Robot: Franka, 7 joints.
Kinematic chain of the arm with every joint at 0, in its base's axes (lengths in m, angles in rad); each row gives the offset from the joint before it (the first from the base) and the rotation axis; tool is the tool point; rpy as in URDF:
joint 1: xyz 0 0 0.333 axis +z
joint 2: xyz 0 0 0 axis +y
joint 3: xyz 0 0 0.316 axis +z
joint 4: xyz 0.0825 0 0 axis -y
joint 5: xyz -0.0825 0 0.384 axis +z
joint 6: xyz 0 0 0 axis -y
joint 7: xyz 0.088 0 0 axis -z
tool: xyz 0 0 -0.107 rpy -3.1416 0 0
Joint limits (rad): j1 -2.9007..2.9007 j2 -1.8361..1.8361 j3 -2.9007..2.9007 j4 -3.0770..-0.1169 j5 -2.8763..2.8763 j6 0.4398..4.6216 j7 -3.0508..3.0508
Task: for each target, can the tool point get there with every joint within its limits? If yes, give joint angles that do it. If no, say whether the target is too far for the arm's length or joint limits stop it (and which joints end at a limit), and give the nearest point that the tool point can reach.
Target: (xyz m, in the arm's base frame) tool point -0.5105 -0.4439 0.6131
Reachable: yes | joints -2.4561 0.8474 -0.4690 -0.6693 1.9941 0.7790 1.5475
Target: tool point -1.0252 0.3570 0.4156
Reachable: no: too far | nearest point -0.8078 0.2813 0.3981 | short by 0.231 m
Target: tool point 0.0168 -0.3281 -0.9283
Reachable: no: too far | nearest point 0.0156 -0.3048 -0.3603 | short by 0.568 m
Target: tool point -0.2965 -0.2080 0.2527
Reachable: yes | joints 1.8847 1.3314 1.6314 -2.7942 1.4001 3.0235 -2.3463
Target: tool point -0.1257 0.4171 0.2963
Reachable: yes | joints 0.2936 0.5316 1.3008 -2.5208 1.5084 1.6662 -0.4583
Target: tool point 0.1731 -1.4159 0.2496
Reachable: no: too far | nearest point 0.1039 -0.8501 0.2829 | short by 0.571 m
